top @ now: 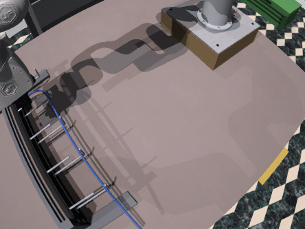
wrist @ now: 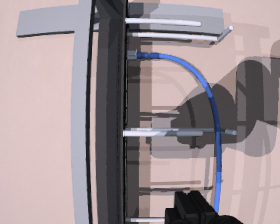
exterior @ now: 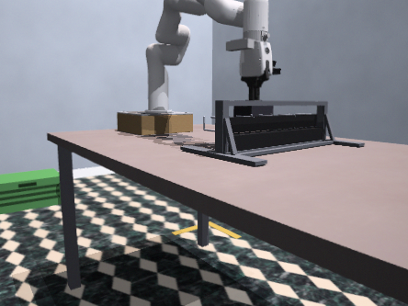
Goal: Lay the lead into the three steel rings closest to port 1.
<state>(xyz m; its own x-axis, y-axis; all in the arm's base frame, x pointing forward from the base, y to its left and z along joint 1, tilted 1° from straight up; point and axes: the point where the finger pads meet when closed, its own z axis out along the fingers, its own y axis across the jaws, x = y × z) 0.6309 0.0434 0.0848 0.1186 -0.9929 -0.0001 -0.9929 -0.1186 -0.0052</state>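
My hand is 60 mm short of the rack, 60 mm to the right of it and 100 mm above it.
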